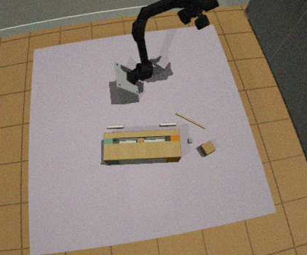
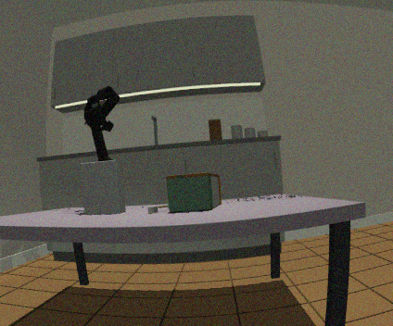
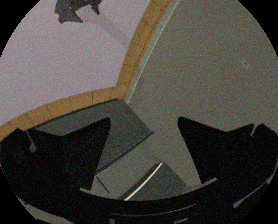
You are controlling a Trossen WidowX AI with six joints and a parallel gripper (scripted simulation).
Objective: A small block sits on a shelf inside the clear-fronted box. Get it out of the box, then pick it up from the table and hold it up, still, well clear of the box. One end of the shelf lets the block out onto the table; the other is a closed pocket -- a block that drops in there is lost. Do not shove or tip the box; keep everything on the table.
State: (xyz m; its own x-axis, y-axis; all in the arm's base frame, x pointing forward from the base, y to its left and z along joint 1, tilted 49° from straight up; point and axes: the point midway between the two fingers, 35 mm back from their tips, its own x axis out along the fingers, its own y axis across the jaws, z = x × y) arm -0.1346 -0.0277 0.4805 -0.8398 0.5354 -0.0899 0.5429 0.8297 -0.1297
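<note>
The box lies 560 mm ahead of my gripper tip, 360 mm below it and 300 mm to the right of it. From my gripper tip the other things lie so: thin wooden stick: 430 mm ahead, 420 mm below, 20 mm to the right; tan block: 570 mm ahead, 340 mm below, 310 mm to the right; grey piece: 550 mm ahead, 420 mm below, 40 mm to the right.
</note>
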